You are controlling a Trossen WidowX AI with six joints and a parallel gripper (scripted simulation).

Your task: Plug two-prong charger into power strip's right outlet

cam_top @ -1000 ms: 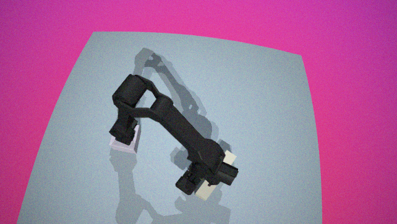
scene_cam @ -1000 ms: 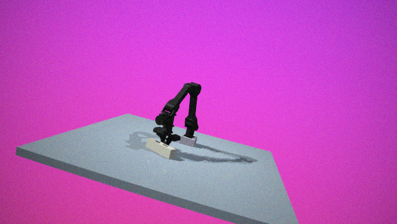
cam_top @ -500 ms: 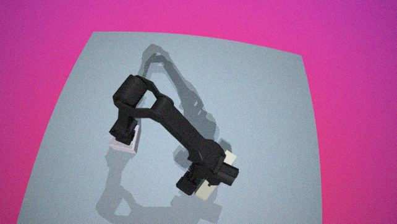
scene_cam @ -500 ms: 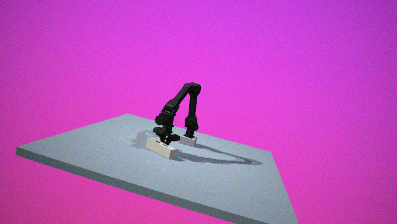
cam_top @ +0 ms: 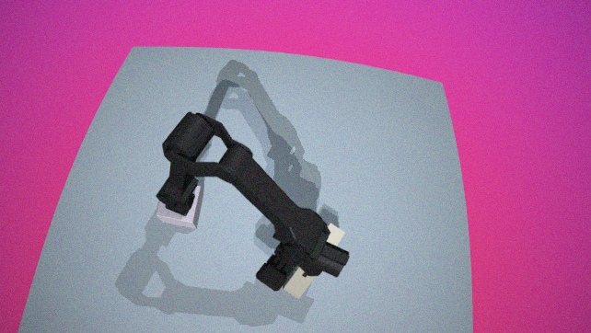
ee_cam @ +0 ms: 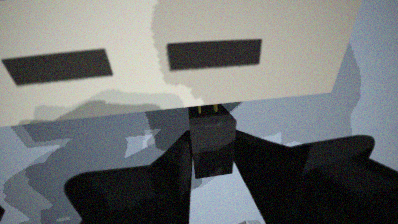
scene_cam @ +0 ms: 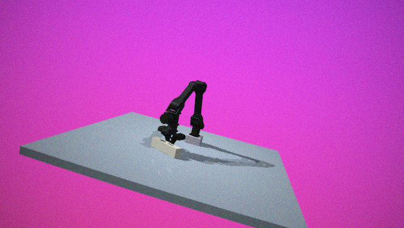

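The dark two-prong charger is 2 cm ahead of my gripper tip, 1 cm to the right of it and 1 cm above it.
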